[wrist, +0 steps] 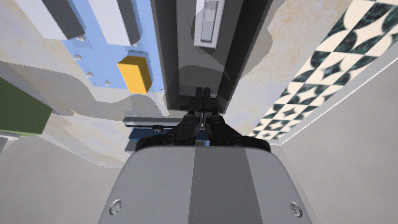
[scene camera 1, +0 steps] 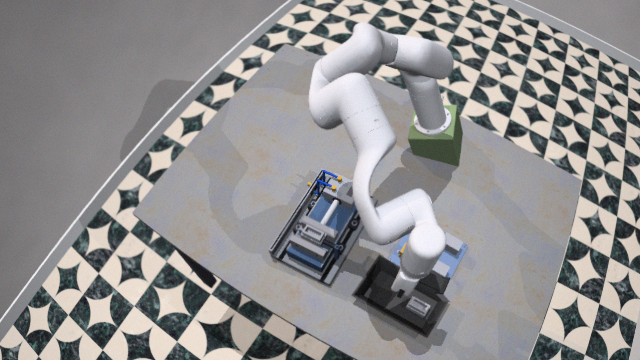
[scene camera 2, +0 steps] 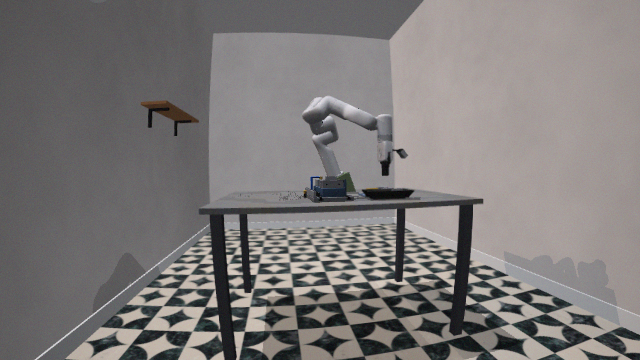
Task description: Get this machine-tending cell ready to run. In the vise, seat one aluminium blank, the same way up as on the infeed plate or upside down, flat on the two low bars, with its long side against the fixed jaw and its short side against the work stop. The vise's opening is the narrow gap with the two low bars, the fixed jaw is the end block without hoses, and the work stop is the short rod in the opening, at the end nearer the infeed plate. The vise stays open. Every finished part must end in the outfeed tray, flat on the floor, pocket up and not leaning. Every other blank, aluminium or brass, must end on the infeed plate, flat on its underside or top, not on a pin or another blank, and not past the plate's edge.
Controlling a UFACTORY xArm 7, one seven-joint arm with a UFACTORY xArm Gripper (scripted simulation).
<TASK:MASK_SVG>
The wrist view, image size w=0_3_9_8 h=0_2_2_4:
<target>my gripper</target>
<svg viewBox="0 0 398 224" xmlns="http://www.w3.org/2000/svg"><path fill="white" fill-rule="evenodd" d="M98 224L312 224L292 179L279 158L271 153L269 143L263 139L246 135L242 136L227 125L224 118L218 114L216 98L211 98L210 88L206 87L203 89L203 129L208 134L210 146L195 146L197 134L202 129L202 89L196 87L195 98L189 98L188 114L183 117L181 123L163 135L143 137L137 141L136 150L127 159L120 171Z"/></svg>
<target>brass blank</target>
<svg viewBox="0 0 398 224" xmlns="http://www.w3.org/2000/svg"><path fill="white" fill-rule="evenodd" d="M127 55L117 65L130 93L147 94L152 82L146 58Z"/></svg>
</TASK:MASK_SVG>
